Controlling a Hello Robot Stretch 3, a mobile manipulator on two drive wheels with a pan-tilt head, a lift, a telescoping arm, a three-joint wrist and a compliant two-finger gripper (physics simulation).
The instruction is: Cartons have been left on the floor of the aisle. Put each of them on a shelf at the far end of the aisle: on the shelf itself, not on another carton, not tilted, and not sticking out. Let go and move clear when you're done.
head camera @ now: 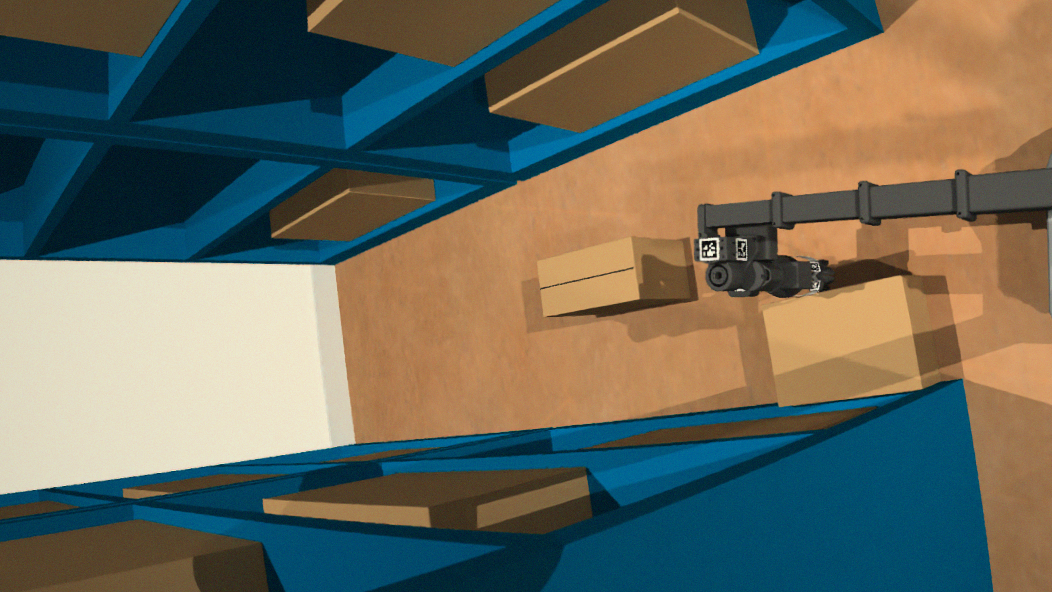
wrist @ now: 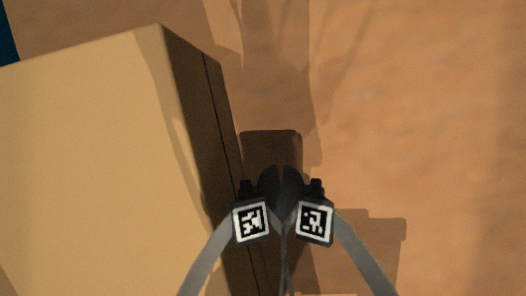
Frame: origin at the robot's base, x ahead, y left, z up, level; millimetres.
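Seen in the pictures: gripper, fingertip midpoint: [head camera: 827, 276].
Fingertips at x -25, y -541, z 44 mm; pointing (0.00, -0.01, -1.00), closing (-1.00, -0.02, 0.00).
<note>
Offsets run from my fingertips to a thing's middle.
A large carton @(114 mm ahead, 47 mm left, 16 mm up) [head camera: 846, 342] [wrist: 90, 150] stands on the floor close to the lower rack in the head view. A smaller carton @(5 mm back, 444 mm right, 46 mm up) [head camera: 587, 276] with a dark seam lies on the floor farther down the aisle. My gripper [head camera: 826, 274] [wrist: 280, 185] is shut and empty, its two fingertips almost together. It is low beside the large carton's seamed side, at the carton's upper edge in the head view and just right of it in the wrist view. The exact gap between the fingers and that side is hard to tell.
A blue shelf rack [head camera: 242, 148] holding cartons runs along the top of the head view; another blue rack [head camera: 831, 508], also with cartons, runs along the bottom. A pale wall [head camera: 154, 360] closes the aisle's far end. My extended arm [head camera: 908, 201] crosses above the floor.
</note>
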